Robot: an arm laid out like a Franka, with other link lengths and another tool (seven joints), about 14 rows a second.
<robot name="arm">
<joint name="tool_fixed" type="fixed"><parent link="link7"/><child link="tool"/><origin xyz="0.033 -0.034 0.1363" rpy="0 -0.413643 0.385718"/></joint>
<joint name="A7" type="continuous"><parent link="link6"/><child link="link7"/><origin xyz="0.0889 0 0" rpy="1.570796 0 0"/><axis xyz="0 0 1"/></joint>
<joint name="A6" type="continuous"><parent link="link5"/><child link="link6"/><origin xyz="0 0 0" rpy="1.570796 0 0"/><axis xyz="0 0 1"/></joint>
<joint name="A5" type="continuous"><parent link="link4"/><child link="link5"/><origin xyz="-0.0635 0.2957 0" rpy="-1.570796 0 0"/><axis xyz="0 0 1"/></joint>
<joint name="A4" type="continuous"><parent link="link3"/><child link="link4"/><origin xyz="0.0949 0 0" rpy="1.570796 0 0"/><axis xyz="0 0 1"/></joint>
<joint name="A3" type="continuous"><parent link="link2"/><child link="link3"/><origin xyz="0 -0.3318 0" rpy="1.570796 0 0"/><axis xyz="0 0 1"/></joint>
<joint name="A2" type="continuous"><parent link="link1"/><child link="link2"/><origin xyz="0 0 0" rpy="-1.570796 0 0"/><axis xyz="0 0 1"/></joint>
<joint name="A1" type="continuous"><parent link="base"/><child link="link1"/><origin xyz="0 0 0.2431" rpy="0 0 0"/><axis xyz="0 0 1"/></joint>
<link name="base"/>
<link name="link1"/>
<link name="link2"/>
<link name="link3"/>
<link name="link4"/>
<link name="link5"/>
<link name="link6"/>
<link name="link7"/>
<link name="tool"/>
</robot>
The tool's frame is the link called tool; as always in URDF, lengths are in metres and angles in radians. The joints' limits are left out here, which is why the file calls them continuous.
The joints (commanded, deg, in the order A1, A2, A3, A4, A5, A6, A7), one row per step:
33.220 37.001 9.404 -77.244 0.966 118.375 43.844
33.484 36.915 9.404 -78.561 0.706 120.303 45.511
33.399 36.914 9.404 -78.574 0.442 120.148 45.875
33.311 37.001 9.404 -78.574 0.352 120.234 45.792
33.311 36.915 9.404 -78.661 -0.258 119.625 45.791
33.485 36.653 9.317 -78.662 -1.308 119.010 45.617
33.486 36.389 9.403 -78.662 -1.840 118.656 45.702
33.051 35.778 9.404 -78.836 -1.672 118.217 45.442
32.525 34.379 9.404 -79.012 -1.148 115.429 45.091
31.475 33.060 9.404 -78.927 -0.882 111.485 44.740
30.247 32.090 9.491 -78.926 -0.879 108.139 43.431
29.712 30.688 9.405 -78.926 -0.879 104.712 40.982
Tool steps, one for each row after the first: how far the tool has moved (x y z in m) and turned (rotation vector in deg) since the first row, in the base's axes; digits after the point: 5 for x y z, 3 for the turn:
-0.00152 0.00149 -0.00432 0.249 -0.468 -1.365
-0.00081 0.00008 -0.00486 -0.035 -0.461 -1.680
0.00010 -0.00064 -0.00572 -0.085 -0.522 -1.656
-0.00095 -0.00194 -0.00693 -0.891 -0.462 -1.324
-0.00244 -0.00239 -0.00542 -1.877 -0.940 -0.551
-0.00332 -0.00268 -0.00302 -2.270 -1.199 -0.319
-0.00156 -0.00750 0.00209 -2.231 -1.168 -0.517
-0.00409 -0.01623 0.01095 -3.069 0.180 -0.652
-0.00431 -0.03134 0.01804 -4.671 2.144 -1.117
-0.00365 -0.04648 0.02201 -6.178 3.836 -0.677
-0.00875 -0.05618 0.03095 -7.488 5.116 1.428

